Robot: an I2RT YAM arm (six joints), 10 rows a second.
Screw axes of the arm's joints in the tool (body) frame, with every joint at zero. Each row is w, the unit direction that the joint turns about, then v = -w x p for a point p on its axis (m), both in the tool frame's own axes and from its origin. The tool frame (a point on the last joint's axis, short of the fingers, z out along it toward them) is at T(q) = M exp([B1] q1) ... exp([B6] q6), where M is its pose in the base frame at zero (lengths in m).
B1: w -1 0 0 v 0 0.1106 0
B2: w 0 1 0 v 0.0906 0 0.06
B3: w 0 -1 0 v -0.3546 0 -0.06
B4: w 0 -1 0 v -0.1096 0 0
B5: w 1 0 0 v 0 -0.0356 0
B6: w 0 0 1 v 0 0 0
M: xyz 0.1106 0 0.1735 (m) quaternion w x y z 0.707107 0 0.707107 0
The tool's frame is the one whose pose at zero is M.
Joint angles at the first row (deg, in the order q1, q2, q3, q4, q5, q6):
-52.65, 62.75, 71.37, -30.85, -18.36, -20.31
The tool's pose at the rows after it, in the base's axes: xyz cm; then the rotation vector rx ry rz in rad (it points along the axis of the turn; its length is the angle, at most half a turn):
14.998 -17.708 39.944 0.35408 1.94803 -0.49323
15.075 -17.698 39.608 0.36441 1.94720 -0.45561
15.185 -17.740 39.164 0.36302 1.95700 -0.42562
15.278 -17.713 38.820 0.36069 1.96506 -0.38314
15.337 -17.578 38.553 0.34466 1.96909 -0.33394
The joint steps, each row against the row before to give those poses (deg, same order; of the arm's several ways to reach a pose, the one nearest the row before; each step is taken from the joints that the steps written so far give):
0.00, -0.17, -0.79, -0.09, -0.97, 1.15
0.00, 0.00, -0.62, 0.09, -1.14, 1.23
0.01, 0.17, -0.61, -0.17, -1.06, 0.26
-0.01, 0.18, -0.36, -0.53, -1.58, 0.53
0.00, 0.00, -0.35, -0.53, -2.28, 0.26

